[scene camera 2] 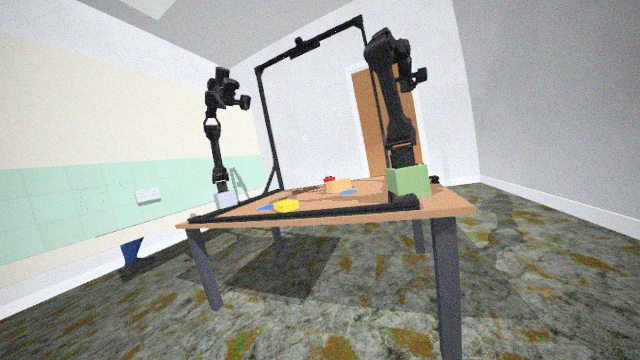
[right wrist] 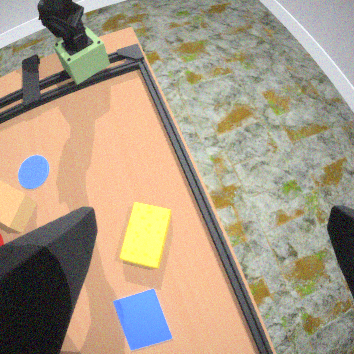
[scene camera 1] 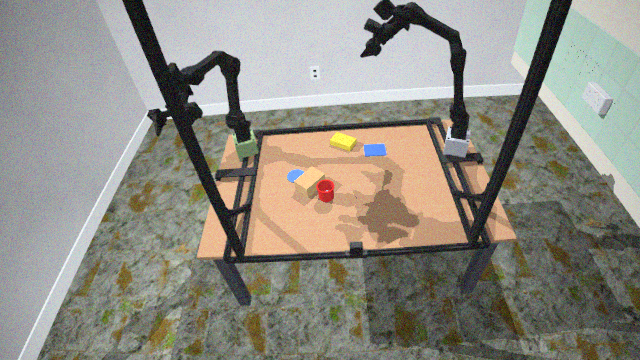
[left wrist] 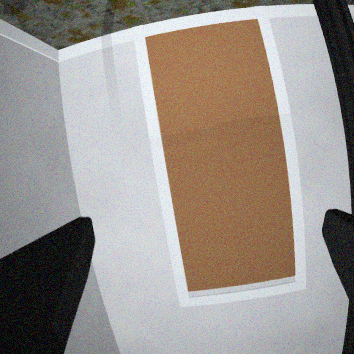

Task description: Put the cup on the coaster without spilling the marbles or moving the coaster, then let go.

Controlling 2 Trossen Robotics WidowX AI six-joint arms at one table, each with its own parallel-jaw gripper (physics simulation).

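Frame: origin at the left arm's base, x down, y back, z left, level; centimetres.
Seen in the pictures: left gripper, fingertip midpoint: (scene camera 1: 168, 134) (left wrist: 212, 226); right gripper, fingertip midpoint: (scene camera 2: 236, 109) (right wrist: 217, 219) (scene camera 1: 363, 52); left arm's base, origin of the base link: (scene camera 2: 404, 166) (right wrist: 76, 43) (scene camera 1: 243, 137); right arm's base, origin of the base link: (scene camera 2: 223, 192) (scene camera 1: 458, 134).
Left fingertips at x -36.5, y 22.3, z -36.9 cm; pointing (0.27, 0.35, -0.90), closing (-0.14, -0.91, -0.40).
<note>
Pixels of each thing's top centre, then the offset from my left fingertips to it. "*": a spot on its surface instead.
- red cup, middle of its top: (scene camera 1: 325, 186) (scene camera 2: 329, 178) dx +39.5, dy -48.9, dz -5.2 cm
- flat round blue disc, middle of its top: (right wrist: 32, 170) (scene camera 1: 296, 175) (scene camera 2: 348, 191) dx +46.0, dy -40.3, dz +11.9 cm
- tan block, middle of its top: (scene camera 1: 309, 177) (scene camera 2: 337, 180) dx +40.8, dy -44.6, dz +3.2 cm
- yellow sponge, middle of its top: (right wrist: 144, 233) (scene camera 2: 285, 202) (scene camera 1: 343, 139) dx +43.4, dy -67.8, dz +24.4 cm
- flat blue square, surface spot: (right wrist: 143, 320) (scene camera 1: 375, 149) (scene camera 2: 268, 206) * dx +46.0, dy -80.2, dz +14.2 cm
The red cup (scene camera 1: 326, 192) (scene camera 2: 328, 179) stands upright on the table, close to a tan block; a sliver of it shows at the left edge of the right wrist view. A small pale speck shows inside; the marbles are too small to tell. A flat round blue disc (scene camera 1: 294, 176) (scene camera 2: 348, 192) (right wrist: 33, 172), which looks like the coaster, lies on the far side of the block from the cup. My left gripper (left wrist: 212, 226) is open and empty, raised outside the table's left edge in scene camera 1. My right gripper (scene camera 1: 369, 38) (right wrist: 217, 219) is open and empty, high above the table.
The tan block (scene camera 1: 310, 180) (scene camera 2: 339, 186) (right wrist: 16, 206) stands between cup and disc. A yellow sponge (scene camera 1: 343, 141) (scene camera 2: 286, 205) (right wrist: 146, 235) and a flat blue square (scene camera 1: 375, 150) (scene camera 2: 265, 207) (right wrist: 143, 320) lie near the arms' side. Black frame rails and posts border the table.
</note>
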